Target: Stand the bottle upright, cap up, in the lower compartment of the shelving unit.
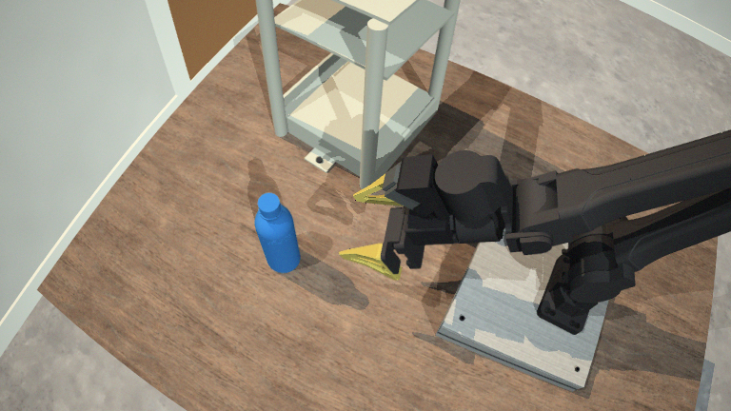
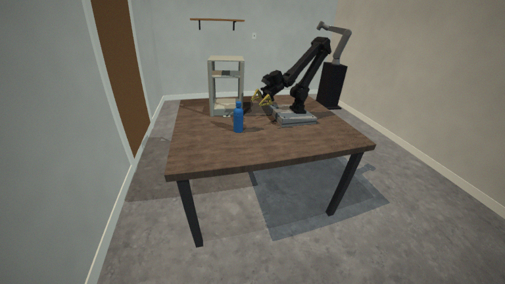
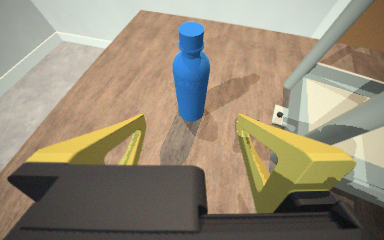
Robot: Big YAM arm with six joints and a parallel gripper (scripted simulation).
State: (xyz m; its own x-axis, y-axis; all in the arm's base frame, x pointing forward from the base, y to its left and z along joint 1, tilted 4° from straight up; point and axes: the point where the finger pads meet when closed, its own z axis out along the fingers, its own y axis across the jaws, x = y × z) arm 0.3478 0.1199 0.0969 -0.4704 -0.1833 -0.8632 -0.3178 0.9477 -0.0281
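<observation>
Now: hand 11 cm short of the blue bottle, 5 cm above it and 4 cm to the right of it.
</observation>
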